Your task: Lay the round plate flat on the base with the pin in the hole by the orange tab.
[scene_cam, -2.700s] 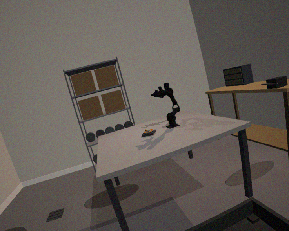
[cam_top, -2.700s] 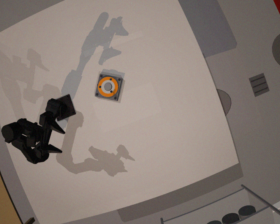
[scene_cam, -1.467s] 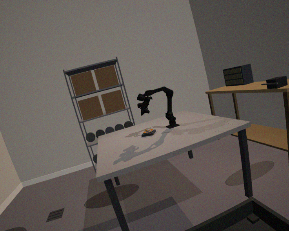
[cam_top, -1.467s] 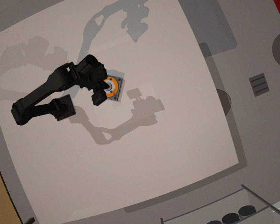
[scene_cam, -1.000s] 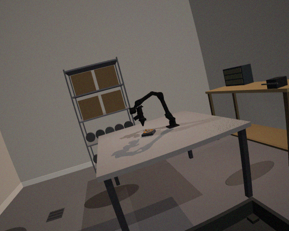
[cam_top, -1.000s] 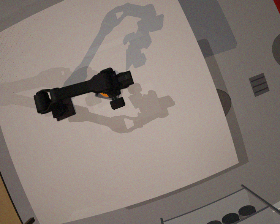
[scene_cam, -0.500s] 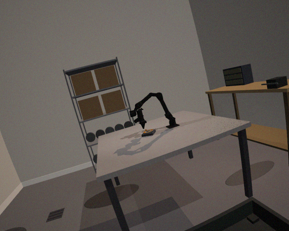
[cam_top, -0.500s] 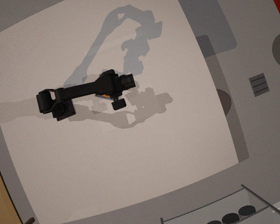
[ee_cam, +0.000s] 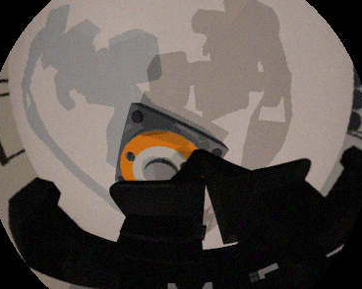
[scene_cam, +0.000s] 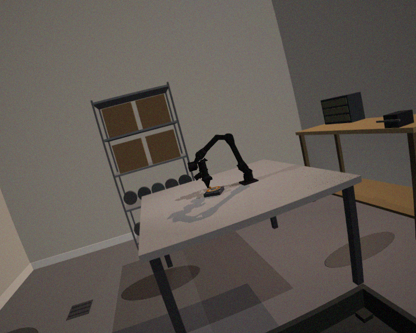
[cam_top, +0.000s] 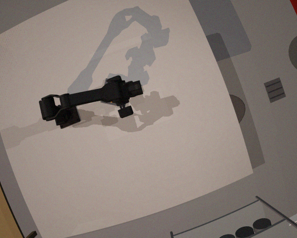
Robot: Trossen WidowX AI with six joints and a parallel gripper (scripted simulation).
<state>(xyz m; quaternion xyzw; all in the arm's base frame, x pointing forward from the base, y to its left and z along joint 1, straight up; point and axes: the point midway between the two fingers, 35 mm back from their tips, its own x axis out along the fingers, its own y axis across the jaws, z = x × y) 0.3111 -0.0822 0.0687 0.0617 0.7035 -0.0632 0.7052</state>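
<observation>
The grey square base is 50 mm to the left of my gripper tip, 20 mm below it and 20 mm behind it. The rest, counted from my gripper tip: round plate: 30 mm to the left, 20 mm behind, 10 mm below.
</observation>
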